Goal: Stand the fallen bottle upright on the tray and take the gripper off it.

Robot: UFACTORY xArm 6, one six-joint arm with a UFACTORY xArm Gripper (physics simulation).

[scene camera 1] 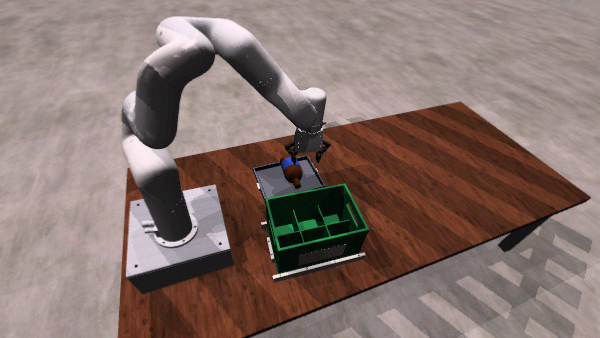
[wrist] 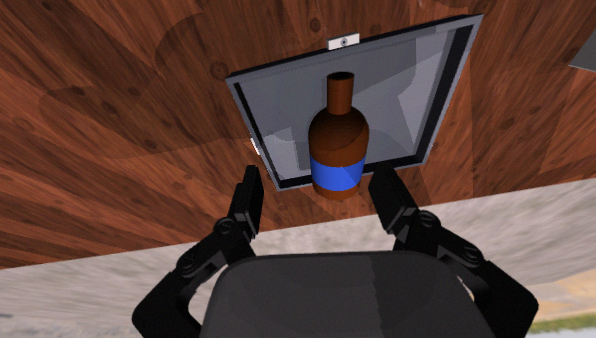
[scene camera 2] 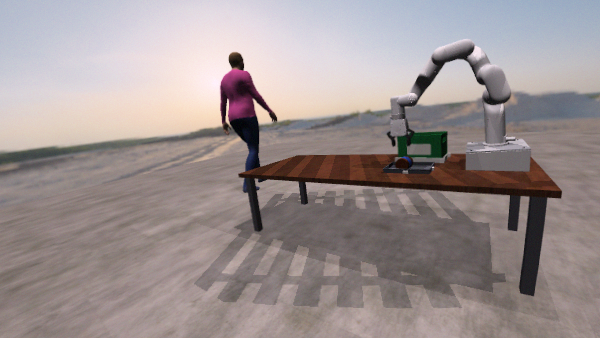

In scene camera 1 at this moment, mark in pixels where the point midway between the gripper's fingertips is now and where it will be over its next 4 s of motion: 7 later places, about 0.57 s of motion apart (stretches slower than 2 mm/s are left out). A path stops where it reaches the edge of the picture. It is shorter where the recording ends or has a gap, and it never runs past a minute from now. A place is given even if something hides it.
My gripper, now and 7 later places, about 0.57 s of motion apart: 305, 161; 304, 166; 298, 161; 295, 160; 293, 163; 293, 170; 293, 166; 287, 160
